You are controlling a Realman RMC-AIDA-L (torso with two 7-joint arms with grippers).
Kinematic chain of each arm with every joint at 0, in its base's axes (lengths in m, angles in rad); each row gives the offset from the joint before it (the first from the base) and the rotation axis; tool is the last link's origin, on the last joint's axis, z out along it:
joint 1: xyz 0 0 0.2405 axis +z
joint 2: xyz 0 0 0 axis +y
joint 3: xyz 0 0 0.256 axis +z
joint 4: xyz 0 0 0 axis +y
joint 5: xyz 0 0 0.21 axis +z
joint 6: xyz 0 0 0 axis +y
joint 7: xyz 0 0 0.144 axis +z
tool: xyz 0 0 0
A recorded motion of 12 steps. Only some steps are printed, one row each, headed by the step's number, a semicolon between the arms.
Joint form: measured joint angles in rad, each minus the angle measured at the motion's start. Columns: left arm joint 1, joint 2, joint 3, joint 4, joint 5, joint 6, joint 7; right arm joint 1, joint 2, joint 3, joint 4, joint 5, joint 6, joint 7.
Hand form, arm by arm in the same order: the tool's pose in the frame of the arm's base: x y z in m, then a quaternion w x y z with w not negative. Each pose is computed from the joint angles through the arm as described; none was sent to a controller.
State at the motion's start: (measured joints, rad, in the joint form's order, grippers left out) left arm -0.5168 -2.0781 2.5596 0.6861 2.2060 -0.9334 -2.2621; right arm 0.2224 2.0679 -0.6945 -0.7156 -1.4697 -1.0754 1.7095
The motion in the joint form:
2: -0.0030 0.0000 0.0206 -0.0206 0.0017 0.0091 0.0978; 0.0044 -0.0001 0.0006 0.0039 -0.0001 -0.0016 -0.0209
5: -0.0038 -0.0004 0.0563 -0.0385 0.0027 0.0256 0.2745; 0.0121 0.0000 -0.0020 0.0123 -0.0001 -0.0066 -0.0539
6: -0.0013 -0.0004 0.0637 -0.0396 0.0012 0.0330 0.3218; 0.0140 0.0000 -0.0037 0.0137 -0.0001 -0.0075 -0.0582
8: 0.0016 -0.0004 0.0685 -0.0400 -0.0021 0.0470 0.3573; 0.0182 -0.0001 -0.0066 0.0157 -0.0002 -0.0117 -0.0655
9: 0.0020 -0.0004 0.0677 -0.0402 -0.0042 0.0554 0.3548; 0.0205 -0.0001 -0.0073 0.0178 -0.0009 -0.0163 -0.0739
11: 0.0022 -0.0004 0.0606 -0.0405 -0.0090 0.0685 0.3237; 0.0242 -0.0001 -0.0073 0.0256 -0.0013 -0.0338 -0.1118
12: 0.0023 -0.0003 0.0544 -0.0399 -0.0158 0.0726 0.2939; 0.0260 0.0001 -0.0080 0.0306 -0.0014 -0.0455 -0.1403
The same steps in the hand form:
2: -0.1739 0.3350 -0.1091 0.55414 -0.79597 0.19179 -0.15028; 0.3741 0.3115 0.0804 0.41779 -0.66599 0.49712 0.36711
5: -0.1800 0.3295 -0.1169 0.54626 -0.78710 0.27192 -0.09019; 0.3717 0.3134 0.0777 0.41787 -0.67661 0.48607 0.36239
6: -0.1819 0.3278 -0.1188 0.54349 -0.78403 0.29049 -0.07441; 0.3710 0.3140 0.0770 0.41711 -0.67865 0.48432 0.36177
8: -0.1845 0.3266 -0.1210 0.53915 -0.78379 0.30229 -0.06008; 0.3690 0.3154 0.0759 0.41480 -0.68303 0.48039 0.36143
9: -0.1856 0.3267 -0.1216 0.53709 -0.78643 0.29948 -0.05805; 0.3679 0.3158 0.0750 0.41348 -0.68668 0.47683 0.36074
11: -0.1874 0.3282 -0.1216 0.53554 -0.79360 0.28209 -0.06176; 0.3653 0.3157 0.0725 0.41160 -0.69911 0.46274 0.35735
12: -0.1881 0.3297 -0.1206 0.53691 -0.79804 0.26502 -0.06800; 0.3637 0.3155 0.0707 0.41078 -0.70796 0.45215 0.35441

